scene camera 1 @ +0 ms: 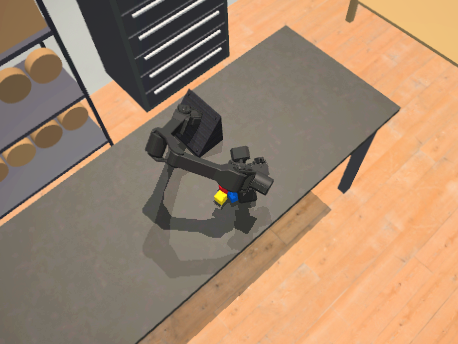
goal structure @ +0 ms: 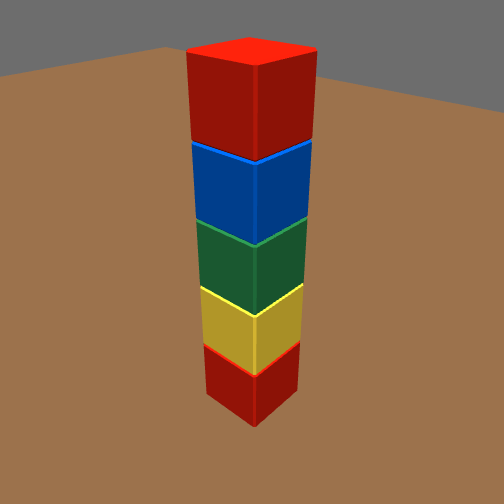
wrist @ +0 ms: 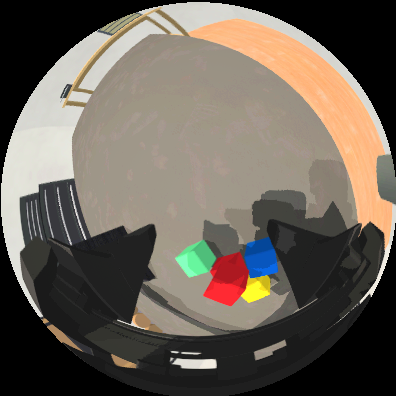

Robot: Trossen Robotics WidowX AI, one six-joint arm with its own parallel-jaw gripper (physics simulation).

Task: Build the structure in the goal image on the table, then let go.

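Places are measured from the arm's base along level axes (x ahead, y left, z up), in centimetres.
Pixels of known places: gripper, fingertip midpoint: (wrist: 213, 228); arm's base at its link origin: (scene camera 1: 194, 117).
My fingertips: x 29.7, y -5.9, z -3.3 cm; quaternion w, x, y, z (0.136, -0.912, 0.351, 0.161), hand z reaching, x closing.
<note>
For each thing: its middle in the pictures, then the offset to it from my fingertips. Level surfaces: height alone.
- red block at the middle of its body: (wrist: 226, 283) (scene camera 1: 227, 184) dy -5.9, dx -3.6, dz -1.4 cm
- blue block at the middle of its body: (wrist: 261, 256) (scene camera 1: 233, 195) dy -6.8, dx +0.1, dz -4.7 cm
- yellow block at the middle of its body: (wrist: 254, 284) (scene camera 1: 220, 197) dy -10.3, dx -3.0, dz -4.7 cm
- table at its surface level: dz -6.3 cm
- green block at the middle of its body: (wrist: 195, 258) dy -2.6, dx -7.1, dz -4.7 cm
A red block (scene camera 1: 222, 189) (wrist: 227, 287), a blue block (scene camera 1: 233, 197) (wrist: 261, 260) and a yellow block (scene camera 1: 220, 198) (wrist: 257, 290) are close together on the table (scene camera 1: 310, 90) (wrist: 200, 125). A green block (wrist: 195, 259) is beside the red one in the wrist view, on the side away from the blue one; in the scene view the arm hides it. The red block looks largest and partly covers the yellow one; whether it rests on others I cannot tell. My gripper (scene camera 1: 244, 175) (wrist: 213, 228) is open and empty above the blocks, its fingers wide apart on either side of the group in the wrist view.
A black ribbed wedge (scene camera 1: 200, 131) stands on the table near the arm's base. A dark drawer cabinet (scene camera 1: 117, 55) (wrist: 65, 210) stands beyond the table's far edge, with a shelf rack (scene camera 1: 99, 120) to its left. The arm's shadows fall across the table toward the near edge.
</note>
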